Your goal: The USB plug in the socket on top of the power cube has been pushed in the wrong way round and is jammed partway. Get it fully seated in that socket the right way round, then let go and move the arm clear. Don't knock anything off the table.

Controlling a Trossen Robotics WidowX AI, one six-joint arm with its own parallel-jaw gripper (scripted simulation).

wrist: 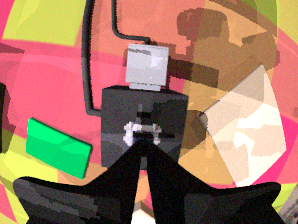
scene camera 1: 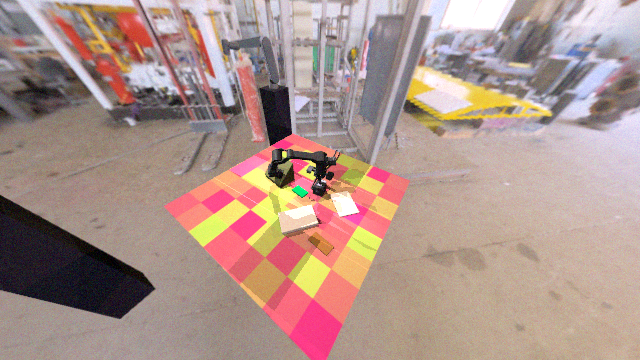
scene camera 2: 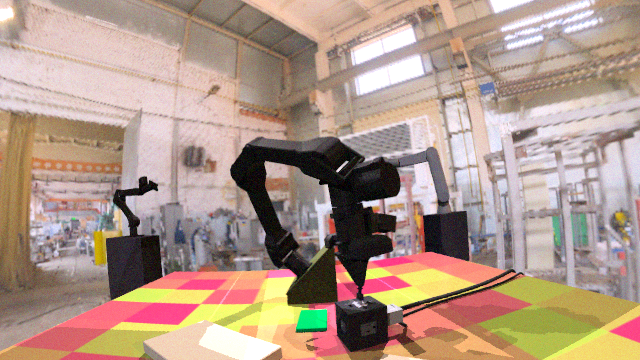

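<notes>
Gripper state: my gripper [scene camera 2: 360, 286], visible in the wrist view as well [wrist: 143, 148], holds a USB plug. Also present are a green flat block [wrist: 70, 155] and a pale box [scene camera 1: 300, 218].
</notes>
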